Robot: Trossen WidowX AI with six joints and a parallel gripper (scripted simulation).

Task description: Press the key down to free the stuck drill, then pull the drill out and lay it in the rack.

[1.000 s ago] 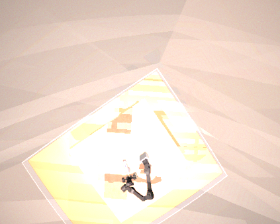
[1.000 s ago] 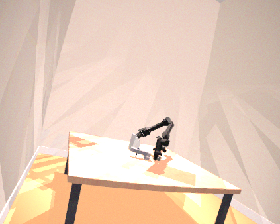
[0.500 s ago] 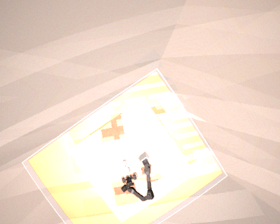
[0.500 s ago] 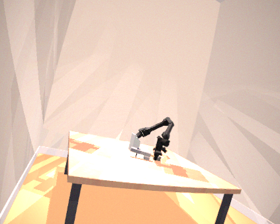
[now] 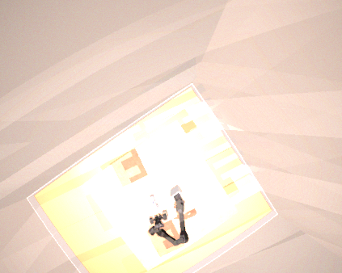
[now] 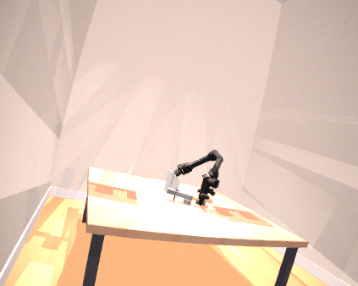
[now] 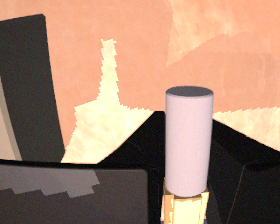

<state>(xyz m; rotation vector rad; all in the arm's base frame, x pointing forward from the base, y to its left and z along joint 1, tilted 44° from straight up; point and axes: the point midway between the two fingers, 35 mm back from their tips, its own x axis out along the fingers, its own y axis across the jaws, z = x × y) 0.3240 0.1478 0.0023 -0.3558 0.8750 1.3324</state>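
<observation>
My gripper tip is 1 cm past the drill, 4 cm to the left of it and 4 cm below it.
</observation>
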